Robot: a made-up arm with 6 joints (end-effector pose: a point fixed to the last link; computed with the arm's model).
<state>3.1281 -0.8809 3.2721 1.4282 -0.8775 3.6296</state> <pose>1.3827 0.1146 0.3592 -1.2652 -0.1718 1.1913</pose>
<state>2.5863 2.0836 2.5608 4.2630 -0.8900 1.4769</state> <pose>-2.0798 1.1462 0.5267 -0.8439 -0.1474 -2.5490</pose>
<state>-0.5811 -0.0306 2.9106 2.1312 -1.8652 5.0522</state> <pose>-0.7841 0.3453 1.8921 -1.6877 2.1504 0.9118</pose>
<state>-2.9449 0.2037 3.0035 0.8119 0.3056 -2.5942</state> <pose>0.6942 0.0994 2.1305 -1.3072 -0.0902 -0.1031</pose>
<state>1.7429 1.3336 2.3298 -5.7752 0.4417 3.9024</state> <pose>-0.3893 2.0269 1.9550 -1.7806 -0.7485 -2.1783</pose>
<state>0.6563 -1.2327 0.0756 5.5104 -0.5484 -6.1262</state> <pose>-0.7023 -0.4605 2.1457 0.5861 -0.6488 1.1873</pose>
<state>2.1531 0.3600 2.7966 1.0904 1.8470 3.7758</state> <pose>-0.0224 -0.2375 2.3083 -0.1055 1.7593 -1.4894</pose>
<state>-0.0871 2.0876 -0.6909 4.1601 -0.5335 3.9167</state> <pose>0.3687 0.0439 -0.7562 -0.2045 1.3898 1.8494</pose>
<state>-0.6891 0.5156 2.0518 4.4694 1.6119 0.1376</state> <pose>0.5531 -0.6756 2.7645 1.6462 -2.6042 -0.2643</pose>
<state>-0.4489 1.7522 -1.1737 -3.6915 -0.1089 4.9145</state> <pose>0.3726 -0.1905 -0.1339 0.1974 2.2392 1.4453</pose>
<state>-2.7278 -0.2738 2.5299 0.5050 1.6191 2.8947</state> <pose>1.1607 0.4174 1.9345 -0.3284 1.1218 -0.2320</pose>
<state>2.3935 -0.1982 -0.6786 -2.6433 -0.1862 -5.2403</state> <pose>-0.8136 0.7339 1.4453 0.3416 1.8798 1.5787</pose>
